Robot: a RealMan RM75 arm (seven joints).
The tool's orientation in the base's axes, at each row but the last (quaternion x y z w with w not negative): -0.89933, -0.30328, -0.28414, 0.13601; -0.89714, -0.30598, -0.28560, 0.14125; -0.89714, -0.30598, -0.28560, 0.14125; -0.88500, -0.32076, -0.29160, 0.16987
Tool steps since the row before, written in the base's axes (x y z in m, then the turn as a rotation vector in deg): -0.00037, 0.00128, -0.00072, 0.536, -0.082, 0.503; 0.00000, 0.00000, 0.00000, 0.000, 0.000, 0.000; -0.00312, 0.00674, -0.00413, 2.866, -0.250, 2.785; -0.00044, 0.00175, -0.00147, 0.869, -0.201, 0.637
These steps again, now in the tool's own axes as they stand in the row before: -0.00007, -0.00118, 0.00095, 0.611, 0.361, -0.208; 0.00000, 0.00000, 0.00000, 0.000, 0.000, 0.000; -0.00134, -0.00685, 0.00485, 3.413, 1.779, -1.106; -0.00037, -0.00142, 0.00181, 0.846, 0.655, -0.236
